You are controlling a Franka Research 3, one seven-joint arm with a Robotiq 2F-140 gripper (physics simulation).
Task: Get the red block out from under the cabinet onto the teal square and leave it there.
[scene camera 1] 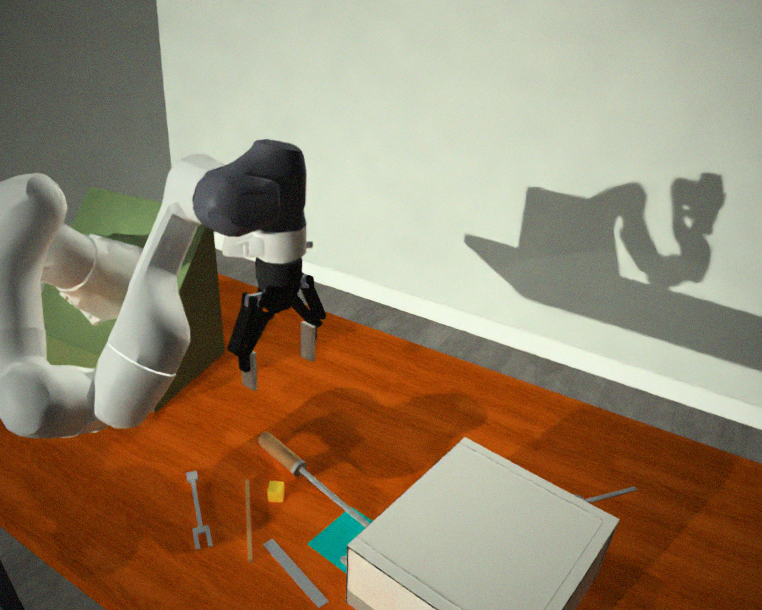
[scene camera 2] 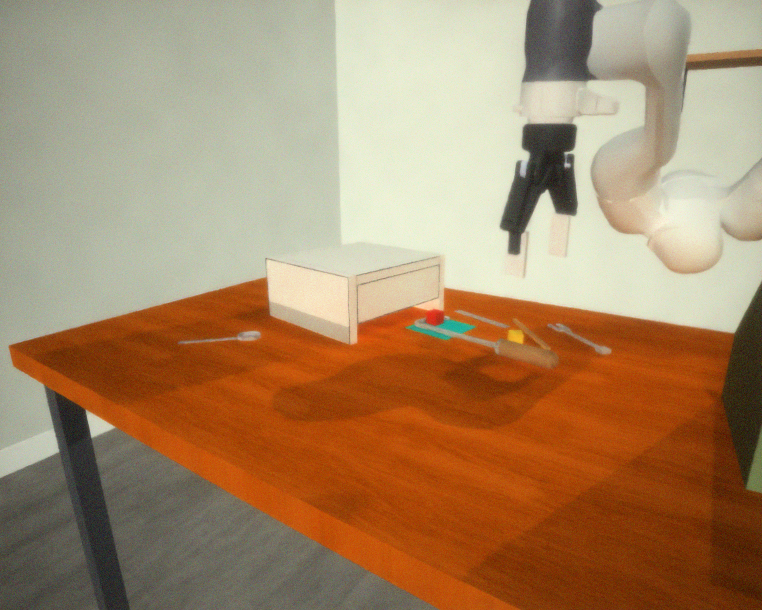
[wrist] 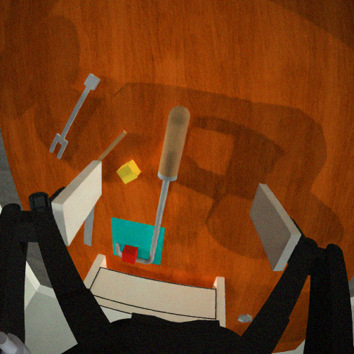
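The red block (scene camera 2: 434, 316) (wrist: 130, 254) sits on the teal square (scene camera 1: 333, 540) (scene camera 2: 460, 327) (wrist: 132, 230), at its edge nearest the white cabinet (scene camera 1: 476, 527) (scene camera 2: 311, 293) (wrist: 155, 292), outside the cabinet's front opening. The cabinet hides the block in scene camera 1. A hook tool with a wooden handle (scene camera 1: 279, 451) (scene camera 2: 526, 353) (wrist: 174, 140) lies on the table, its shaft across the square and its bent end around the block's cabinet side. My gripper (scene camera 1: 279, 370) (scene camera 2: 537, 262) (wrist: 178, 189) is open and empty, high above the table, apart from the tool and block.
A yellow block (scene camera 1: 275, 491) (scene camera 2: 515, 335) (wrist: 128, 171) and a thin stick (scene camera 1: 248, 521) (wrist: 112, 145) lie beside the handle. A forked tool (scene camera 1: 197, 505) (wrist: 75, 115) and a grey strip (scene camera 1: 295, 572) (wrist: 88, 227) lie farther out. A spoon-like tool (scene camera 1: 611, 494) (scene camera 2: 216, 340) lies beyond the cabinet.
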